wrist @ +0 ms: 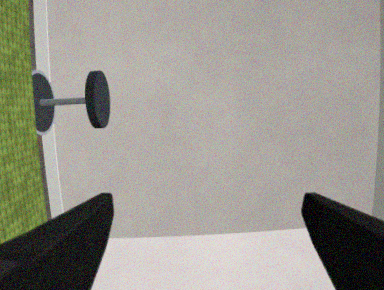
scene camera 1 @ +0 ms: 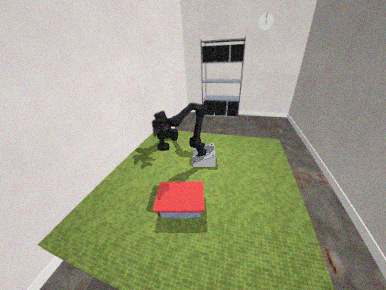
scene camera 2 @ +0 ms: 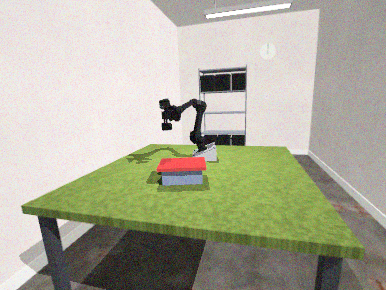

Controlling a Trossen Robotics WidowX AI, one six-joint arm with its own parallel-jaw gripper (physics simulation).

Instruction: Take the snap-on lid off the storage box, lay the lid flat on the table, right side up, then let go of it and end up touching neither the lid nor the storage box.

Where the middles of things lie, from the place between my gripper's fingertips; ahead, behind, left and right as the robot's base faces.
Scene:
My gripper is now 250 mm above the red lid (scene camera 1: 173, 197), 120 mm to the right of it and 110 mm short of it.

